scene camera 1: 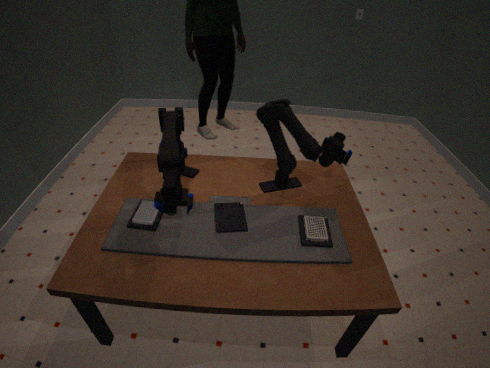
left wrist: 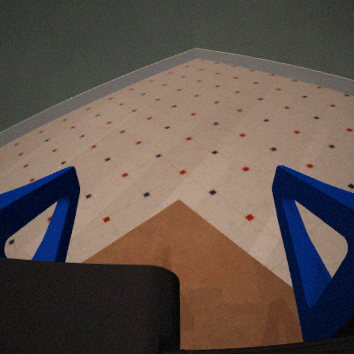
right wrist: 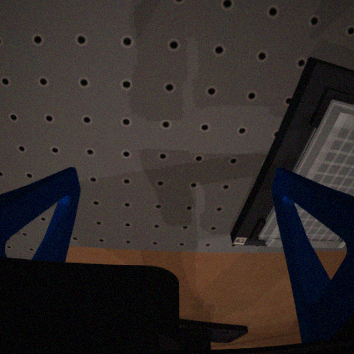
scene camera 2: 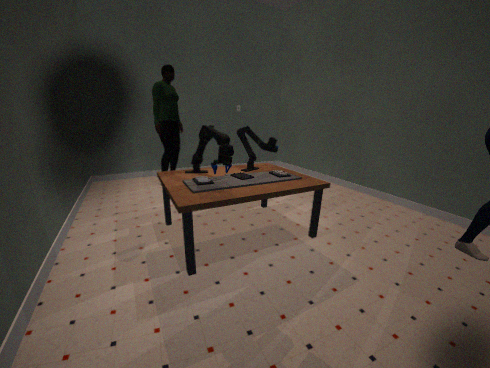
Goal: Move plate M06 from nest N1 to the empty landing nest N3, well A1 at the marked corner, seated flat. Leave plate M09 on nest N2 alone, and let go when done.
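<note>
A pale translucent plate [scene camera 1: 146, 213] [scene camera 2: 203, 179] [right wrist: 331, 162] lies in a black nest [scene camera 1: 142, 226] [right wrist: 285, 145] at the picture's left; a small corner mark [right wrist: 240, 240] shows. The middle black nest [scene camera 1: 230, 217] [scene camera 2: 243, 176] is empty. A white welled plate [scene camera 1: 316, 227] [scene camera 2: 280, 173] sits in the picture's right nest [scene camera 1: 317, 243]. Plate and nest names are not legible. My right gripper [scene camera 1: 174, 208] [scene camera 2: 221, 172] [right wrist: 175, 178] is open and empty, above the board between the left and middle nests. My left gripper [scene camera 1: 348, 156] [left wrist: 175, 176] is open and empty, beyond the table's right edge.
A grey perforated board [scene camera 1: 200, 245] [scene camera 2: 230, 184] [right wrist: 105, 100] bears the three nests on the wooden table [scene camera 1: 220, 285] [left wrist: 200, 260]. Both arm bases stand behind the board. A person in green [scene camera 1: 215, 55] [scene camera 2: 166, 115] stands behind the table; another person's leg [scene camera 2: 477, 225] shows at the right.
</note>
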